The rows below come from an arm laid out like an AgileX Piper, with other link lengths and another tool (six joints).
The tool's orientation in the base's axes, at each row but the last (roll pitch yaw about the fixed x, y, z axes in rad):
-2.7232, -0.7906, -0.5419
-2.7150, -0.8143, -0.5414
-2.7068, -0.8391, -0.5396
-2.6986, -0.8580, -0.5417
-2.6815, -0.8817, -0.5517
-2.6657, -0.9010, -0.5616
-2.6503, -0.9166, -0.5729
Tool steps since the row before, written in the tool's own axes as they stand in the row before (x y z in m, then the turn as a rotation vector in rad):
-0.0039, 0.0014, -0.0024, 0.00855, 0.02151, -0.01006
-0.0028, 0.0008, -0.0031, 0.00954, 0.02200, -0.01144
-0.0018, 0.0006, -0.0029, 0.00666, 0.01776, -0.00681
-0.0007, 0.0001, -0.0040, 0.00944, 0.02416, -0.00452
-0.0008, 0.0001, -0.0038, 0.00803, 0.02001, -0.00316
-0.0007, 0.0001, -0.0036, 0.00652, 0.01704, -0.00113
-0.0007, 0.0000, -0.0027, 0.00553, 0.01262, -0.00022
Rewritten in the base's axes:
-0.0045, 0.0001, -0.0016, -0.00737, -0.02328, 0.00640
-0.0042, 0.0002, -0.0003, -0.00797, -0.02410, 0.00784
-0.0035, 0.0000, 0.0002, -0.00510, -0.01906, 0.00408
-0.0036, 0.0001, 0.0018, -0.00290, -0.02599, 0.00304
-0.0036, 0.0001, 0.0015, -0.00181, -0.02159, 0.00235
-0.0034, 0.0001, 0.0014, -0.00040, -0.01825, 0.00089
-0.0026, 0.0002, 0.0009, 0.00058, -0.01374, 0.00088

